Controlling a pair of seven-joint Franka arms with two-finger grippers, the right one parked.
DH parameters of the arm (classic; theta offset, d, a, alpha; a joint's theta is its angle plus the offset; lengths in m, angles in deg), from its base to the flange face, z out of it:
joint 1: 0 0.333 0 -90
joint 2: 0 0 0 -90
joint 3: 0 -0.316 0.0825 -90
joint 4: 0 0 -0.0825 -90
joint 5: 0 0.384 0 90
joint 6: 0 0 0.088 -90
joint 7: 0 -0.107 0 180
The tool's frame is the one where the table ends.
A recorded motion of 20 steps. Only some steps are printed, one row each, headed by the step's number.
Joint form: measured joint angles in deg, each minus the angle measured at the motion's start. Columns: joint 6, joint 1, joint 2, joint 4, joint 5, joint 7, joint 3.
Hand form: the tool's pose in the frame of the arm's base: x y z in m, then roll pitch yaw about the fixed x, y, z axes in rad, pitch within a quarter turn. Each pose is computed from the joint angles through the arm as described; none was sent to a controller.
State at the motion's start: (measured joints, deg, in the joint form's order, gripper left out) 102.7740 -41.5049 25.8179 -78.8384 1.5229 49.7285 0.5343
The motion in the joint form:
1: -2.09 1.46 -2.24 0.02 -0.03 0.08 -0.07
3: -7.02 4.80 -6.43 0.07 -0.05 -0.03 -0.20
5: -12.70 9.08 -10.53 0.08 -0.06 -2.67 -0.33
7: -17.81 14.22 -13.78 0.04 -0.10 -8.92 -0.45
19: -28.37 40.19 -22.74 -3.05 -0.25 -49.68 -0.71
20: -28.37 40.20 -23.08 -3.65 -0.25 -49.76 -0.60
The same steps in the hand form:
1: 0.5188 -0.4389 0.4782 -3.1044 0.0023 0.1578
3: 0.5271 -0.3939 0.5203 -3.0944 0.0092 0.2183
5: 0.5340 -0.3383 0.5585 -3.0741 0.0292 0.2520
7: 0.5416 -0.2771 0.5863 -3.0559 0.0614 0.2381
19: 0.5415 -0.0080 0.6387 -3.1188 0.1843 -0.0129
20: 0.5396 -0.0089 0.6373 -3.1191 0.1888 -0.0161

